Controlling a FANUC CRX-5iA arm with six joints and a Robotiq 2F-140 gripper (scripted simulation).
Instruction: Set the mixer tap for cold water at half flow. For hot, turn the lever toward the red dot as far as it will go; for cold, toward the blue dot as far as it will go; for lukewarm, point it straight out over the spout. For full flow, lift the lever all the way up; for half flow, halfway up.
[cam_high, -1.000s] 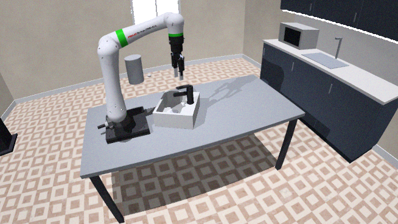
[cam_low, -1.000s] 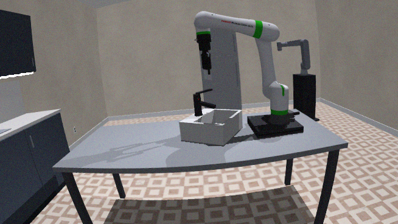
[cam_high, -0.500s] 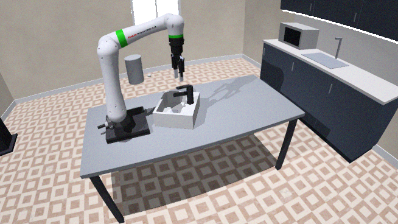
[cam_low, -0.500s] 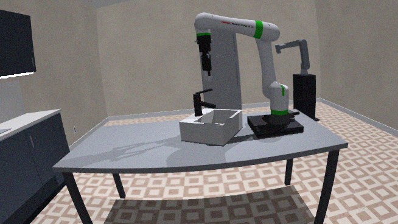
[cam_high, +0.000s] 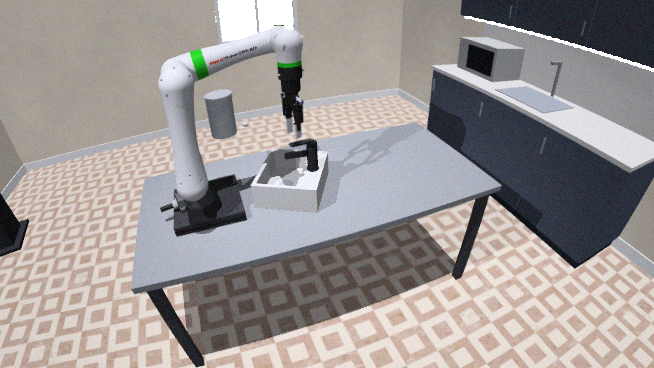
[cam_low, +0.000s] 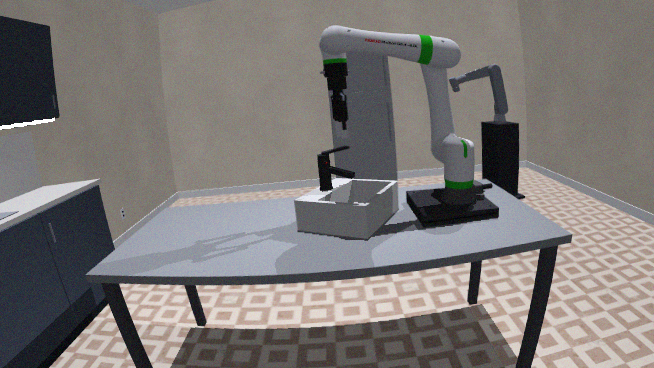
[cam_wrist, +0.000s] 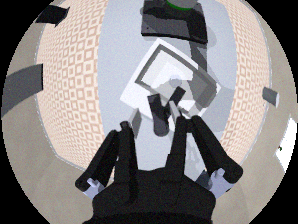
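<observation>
My gripper is now 8 cm above the lever and 3 cm short of it. The rest, counted from my hand: white basin: 31 cm below, 8 cm to the left, 1 cm behind.
</observation>
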